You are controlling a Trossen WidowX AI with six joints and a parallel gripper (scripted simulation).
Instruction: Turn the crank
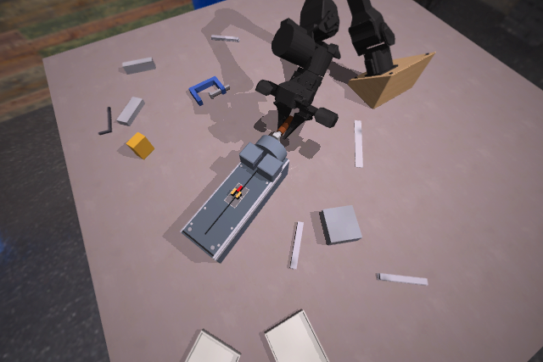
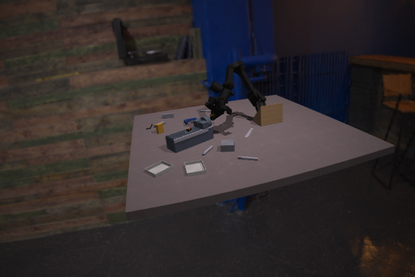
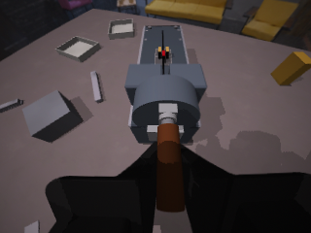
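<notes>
My gripper tip is now 30 mm below the brown crank handle, 20 mm past it and 10 mm to the left of it. The rest, counted from my gripper tip: grey block: 220 mm to the left, 80 mm below, 10 mm behind; then blue clamp: 300 mm to the right, 80 mm below, 60 mm ahead; then red pointer: 140 mm ahead, 60 mm to the left, 10 mm below.
</notes>
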